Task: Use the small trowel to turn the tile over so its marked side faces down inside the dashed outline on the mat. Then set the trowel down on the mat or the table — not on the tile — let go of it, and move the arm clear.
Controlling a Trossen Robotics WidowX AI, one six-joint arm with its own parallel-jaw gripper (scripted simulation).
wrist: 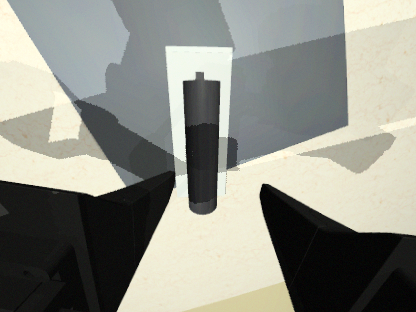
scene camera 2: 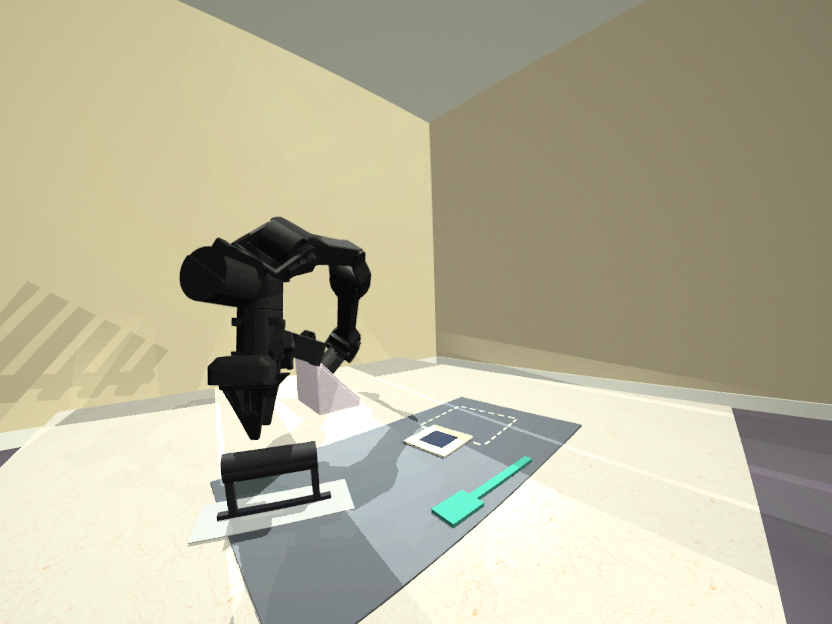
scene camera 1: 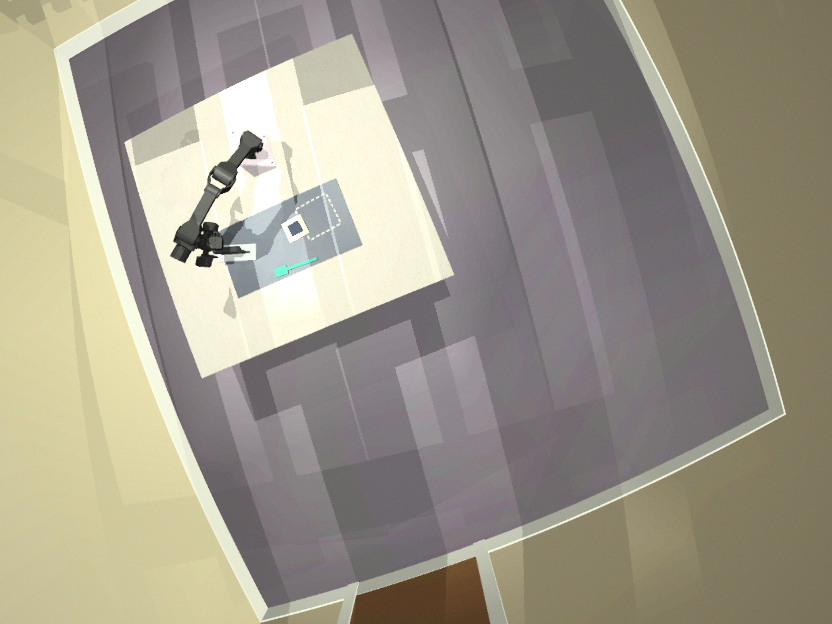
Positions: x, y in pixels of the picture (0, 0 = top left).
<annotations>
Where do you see a dark mat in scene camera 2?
At 355, 559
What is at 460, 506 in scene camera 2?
A teal trowel.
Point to a dark mat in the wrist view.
At 288, 79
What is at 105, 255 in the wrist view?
My gripper.
</annotations>
